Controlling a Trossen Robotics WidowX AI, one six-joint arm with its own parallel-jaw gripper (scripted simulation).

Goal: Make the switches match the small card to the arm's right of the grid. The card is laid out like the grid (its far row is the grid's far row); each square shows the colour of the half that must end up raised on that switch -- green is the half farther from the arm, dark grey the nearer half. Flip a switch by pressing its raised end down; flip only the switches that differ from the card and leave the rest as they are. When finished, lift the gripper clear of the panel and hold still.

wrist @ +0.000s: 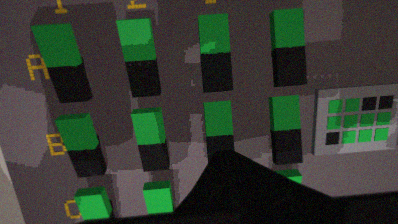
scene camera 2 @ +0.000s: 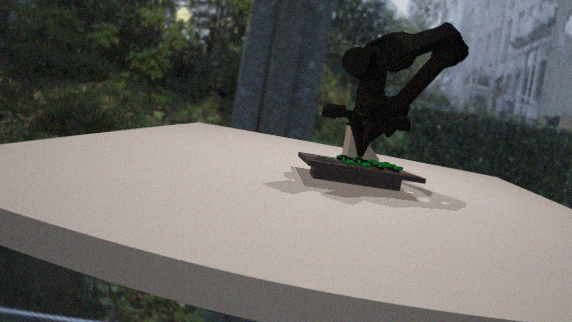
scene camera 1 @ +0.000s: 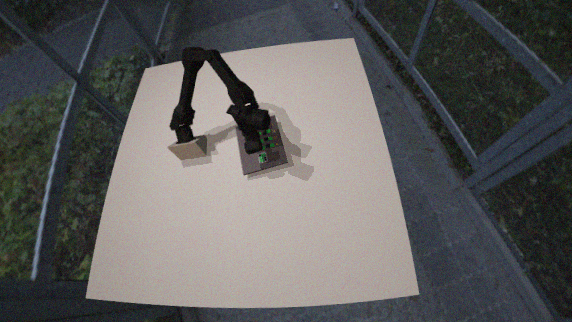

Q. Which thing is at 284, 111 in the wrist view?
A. A switch.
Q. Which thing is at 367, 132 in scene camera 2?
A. The gripper.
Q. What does the gripper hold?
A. Nothing.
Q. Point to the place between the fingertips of the gripper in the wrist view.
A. At 223, 159
